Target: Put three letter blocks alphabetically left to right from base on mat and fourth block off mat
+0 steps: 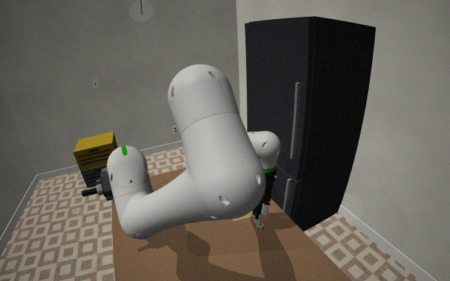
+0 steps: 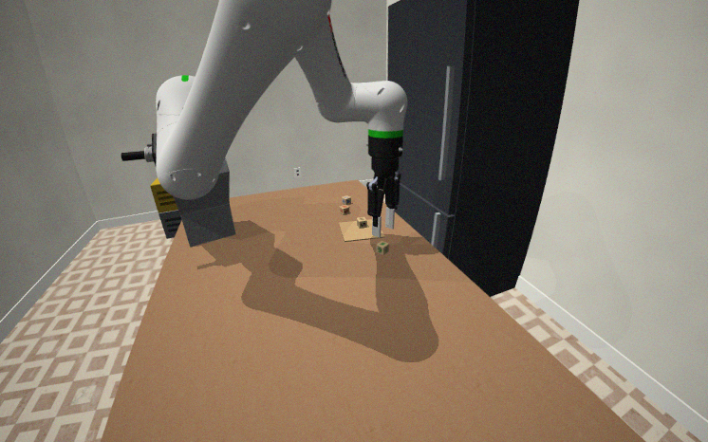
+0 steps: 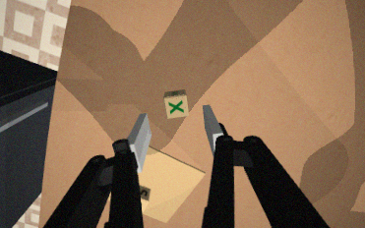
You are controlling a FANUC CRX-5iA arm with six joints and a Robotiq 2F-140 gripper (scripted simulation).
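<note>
The X block is 90 mm below my hand. Also, from my hand: R block (20 mm ahead, 320 mm to the left, 90 mm below); then block marked 9 (20 mm ahead, 180 mm to the left, 80 mm below); then tan mat (10 mm ahead, 160 mm to the left, 100 mm below).
</note>
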